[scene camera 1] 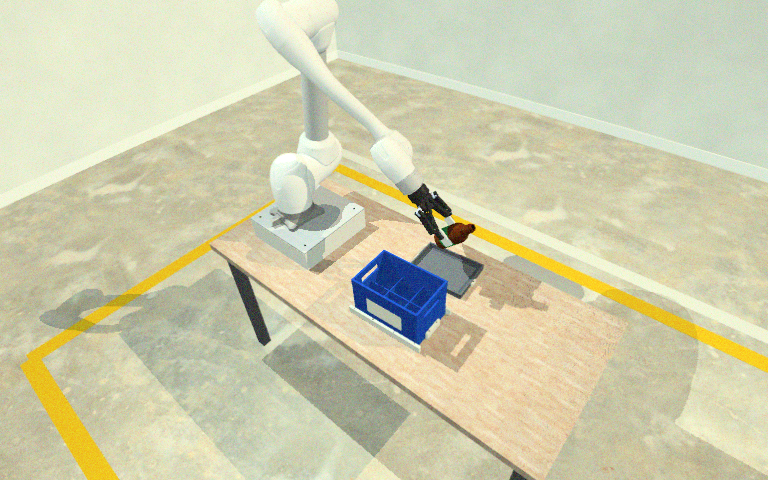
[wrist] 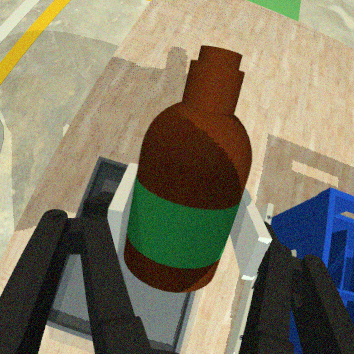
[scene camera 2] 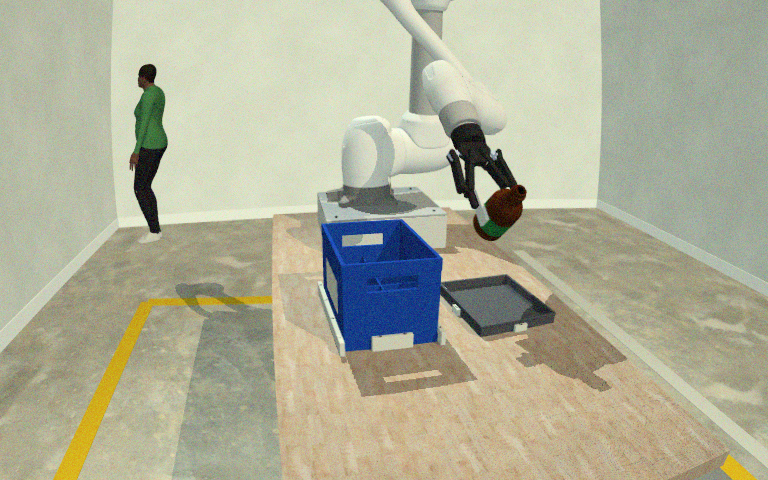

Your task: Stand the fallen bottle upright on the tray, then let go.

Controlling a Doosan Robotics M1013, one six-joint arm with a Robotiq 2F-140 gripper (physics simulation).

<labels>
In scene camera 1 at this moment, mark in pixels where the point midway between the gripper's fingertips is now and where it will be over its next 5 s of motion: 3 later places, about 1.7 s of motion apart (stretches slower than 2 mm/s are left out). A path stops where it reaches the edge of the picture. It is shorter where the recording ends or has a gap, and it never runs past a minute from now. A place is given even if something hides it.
My gripper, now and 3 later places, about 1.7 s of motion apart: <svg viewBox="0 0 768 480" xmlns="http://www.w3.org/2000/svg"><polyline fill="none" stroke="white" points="453,238 454,238 454,237 455,259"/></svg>
</labels>
